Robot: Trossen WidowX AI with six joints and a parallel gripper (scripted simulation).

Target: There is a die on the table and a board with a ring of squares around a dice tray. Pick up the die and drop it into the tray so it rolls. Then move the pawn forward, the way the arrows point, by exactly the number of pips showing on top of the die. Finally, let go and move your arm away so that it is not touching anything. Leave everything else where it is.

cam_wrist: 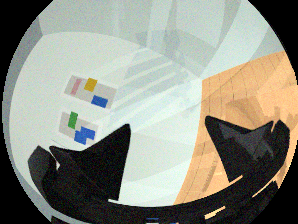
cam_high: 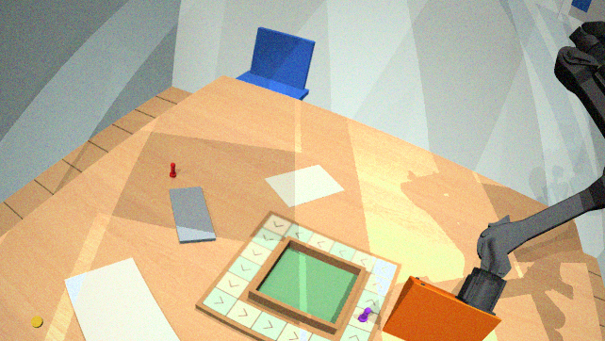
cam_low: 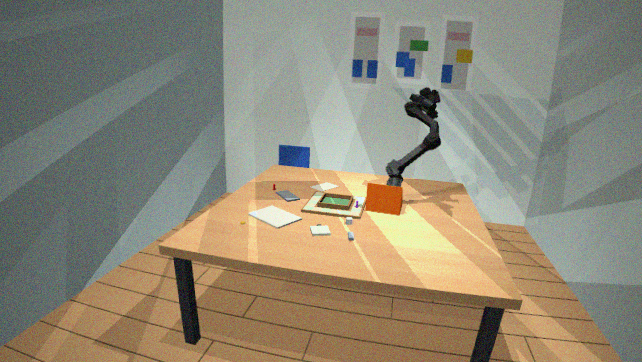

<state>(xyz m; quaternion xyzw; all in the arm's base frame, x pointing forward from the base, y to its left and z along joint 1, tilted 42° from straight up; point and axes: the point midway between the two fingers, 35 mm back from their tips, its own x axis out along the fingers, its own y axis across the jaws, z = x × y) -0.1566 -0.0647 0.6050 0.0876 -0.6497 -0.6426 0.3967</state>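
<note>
Now: the white die 44 cm ahead of my gripper tip, 66 cm to the left of it and 48 cm below it. From my gripper tip the other things lie so: green dice tray: 52 cm ahead, 45 cm to the left, 48 cm below; purple pawn: 41 cm ahead, 48 cm to the left, 46 cm below; pale sheet: 61 cm ahead, 16 cm to the left, 49 cm below.
</note>
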